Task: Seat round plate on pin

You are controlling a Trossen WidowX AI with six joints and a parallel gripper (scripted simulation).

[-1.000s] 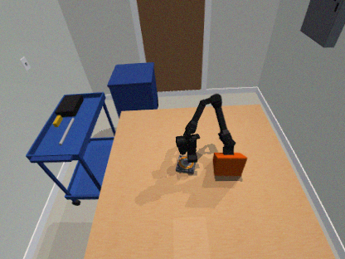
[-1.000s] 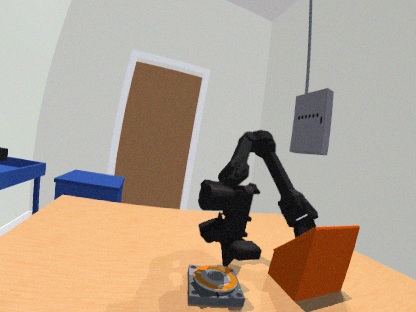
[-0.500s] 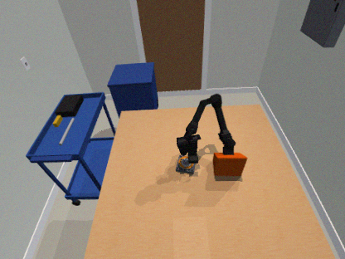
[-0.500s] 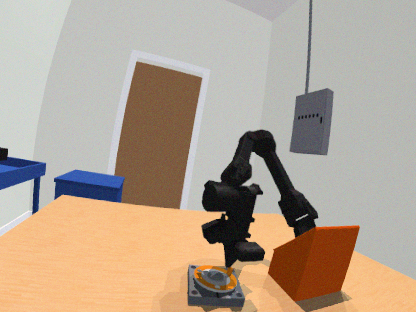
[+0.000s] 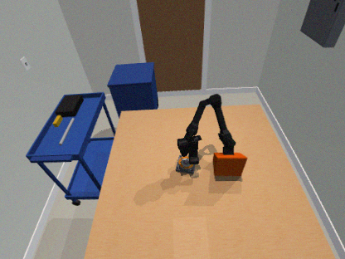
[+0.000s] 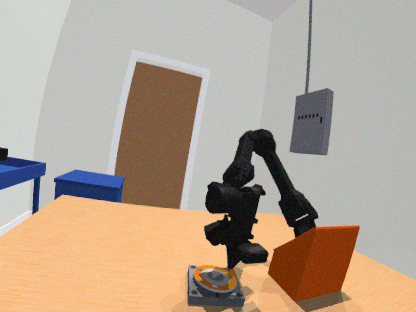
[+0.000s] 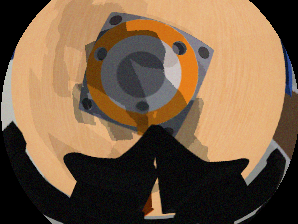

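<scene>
Right now the grey square base is 40 mm ahead of my gripper tip, 20 mm to the left of it and 20 mm below it.
</scene>
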